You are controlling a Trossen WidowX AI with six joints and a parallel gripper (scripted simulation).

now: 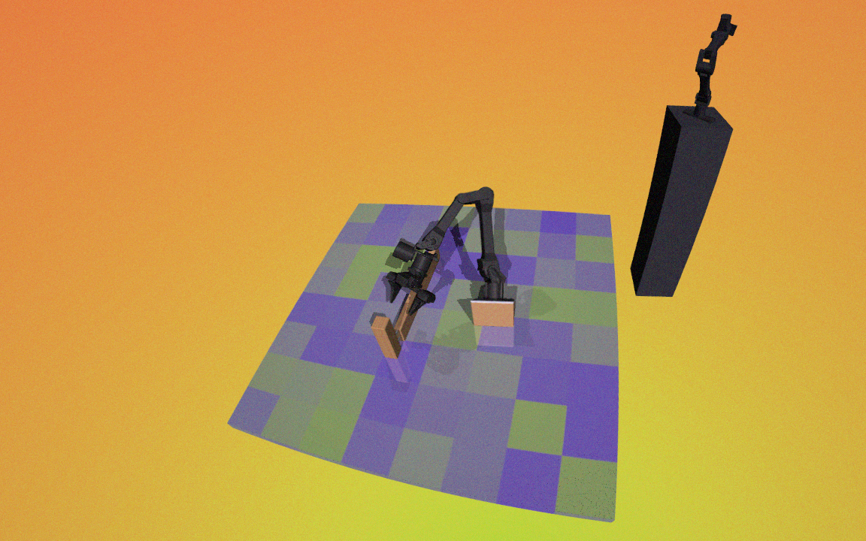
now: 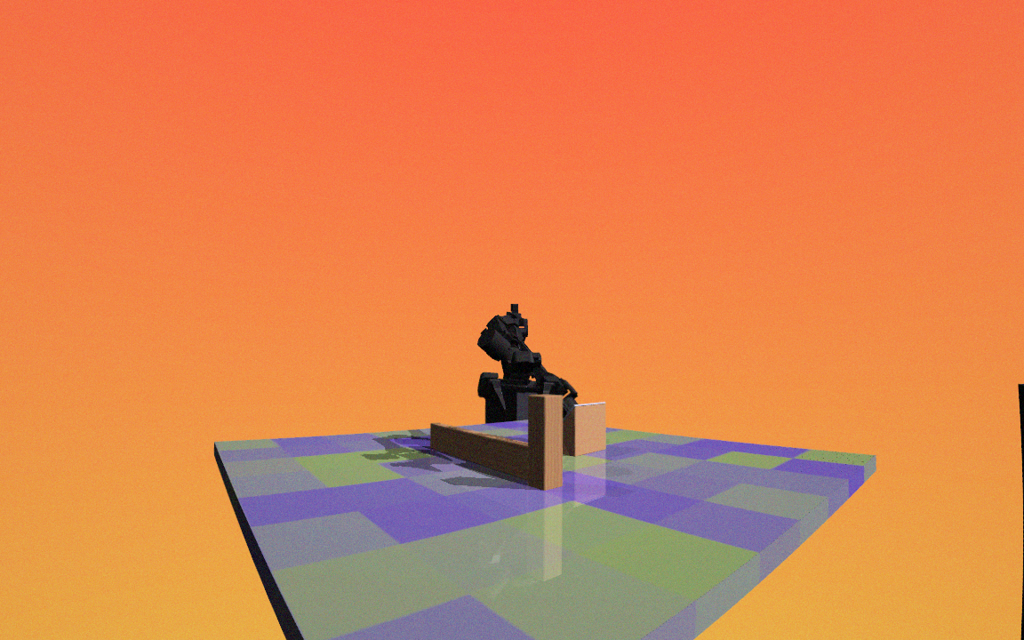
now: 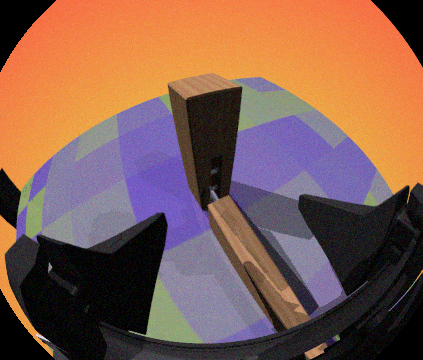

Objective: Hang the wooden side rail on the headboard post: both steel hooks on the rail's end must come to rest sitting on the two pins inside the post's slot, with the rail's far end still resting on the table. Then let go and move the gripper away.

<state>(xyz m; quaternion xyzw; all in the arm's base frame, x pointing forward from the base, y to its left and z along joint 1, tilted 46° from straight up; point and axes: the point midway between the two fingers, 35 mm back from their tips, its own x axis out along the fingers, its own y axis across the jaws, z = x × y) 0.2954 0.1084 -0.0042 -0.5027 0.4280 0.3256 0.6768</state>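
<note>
The wooden headboard post lies 40 mm ahead of my gripper tip, 90 mm to the left of it and 50 mm below it.
</note>
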